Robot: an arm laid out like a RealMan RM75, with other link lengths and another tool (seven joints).
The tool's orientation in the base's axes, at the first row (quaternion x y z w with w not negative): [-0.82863, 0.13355, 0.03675, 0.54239]
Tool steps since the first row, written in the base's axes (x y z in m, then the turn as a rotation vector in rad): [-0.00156, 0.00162, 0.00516, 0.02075, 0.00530, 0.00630]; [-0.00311, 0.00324, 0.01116, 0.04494, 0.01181, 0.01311]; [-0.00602, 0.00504, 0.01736, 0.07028, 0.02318, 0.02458]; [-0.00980, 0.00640, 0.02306, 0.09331, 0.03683, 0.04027]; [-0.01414, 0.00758, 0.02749, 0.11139, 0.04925, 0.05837]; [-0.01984, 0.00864, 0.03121, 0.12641, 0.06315, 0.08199]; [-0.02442, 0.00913, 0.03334, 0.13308, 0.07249, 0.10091]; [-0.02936, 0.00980, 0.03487, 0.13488, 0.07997, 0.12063]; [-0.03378, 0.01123, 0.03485, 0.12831, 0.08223, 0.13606]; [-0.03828, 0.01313, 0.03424, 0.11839, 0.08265, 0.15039]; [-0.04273, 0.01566, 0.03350, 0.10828, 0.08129, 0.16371]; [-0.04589, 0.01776, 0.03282, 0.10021, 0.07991, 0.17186]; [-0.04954, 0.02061, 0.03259, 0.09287, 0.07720, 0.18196]
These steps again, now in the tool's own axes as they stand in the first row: [-0.00286, -0.00479, -0.00077, 0.01770, -0.01301, 0.00398]; [-0.00588, -0.01033, -0.00188, 0.03837, -0.02783, 0.00914]; [-0.01028, -0.01576, -0.00302, 0.05832, -0.04892, 0.01691]; [-0.01533, -0.02035, -0.00444, 0.07476, -0.07402, 0.02483]; [-0.02063, -0.02360, -0.00554, 0.08617, -0.09950, 0.03024]; [-0.02707, -0.02581, -0.00658, 0.09323, -0.12965, 0.03447]; [-0.03200, -0.02670, -0.00739, 0.09405, -0.15173, 0.03578]; [-0.03719, -0.02702, -0.00782, 0.09037, -0.17254, 0.03467]; [-0.04169, -0.02638, -0.00688, 0.08047, -0.18539, 0.02986]; [-0.04624, -0.02538, -0.00528, 0.06790, -0.19570, 0.02355]; [-0.05083, -0.02451, -0.00306, 0.05569, -0.20439, 0.01601]; [-0.05411, -0.02387, -0.00114, 0.04650, -0.20901, 0.01075]; [-0.05809, -0.02378, 0.00124, 0.03785, -0.21505, 0.00354]
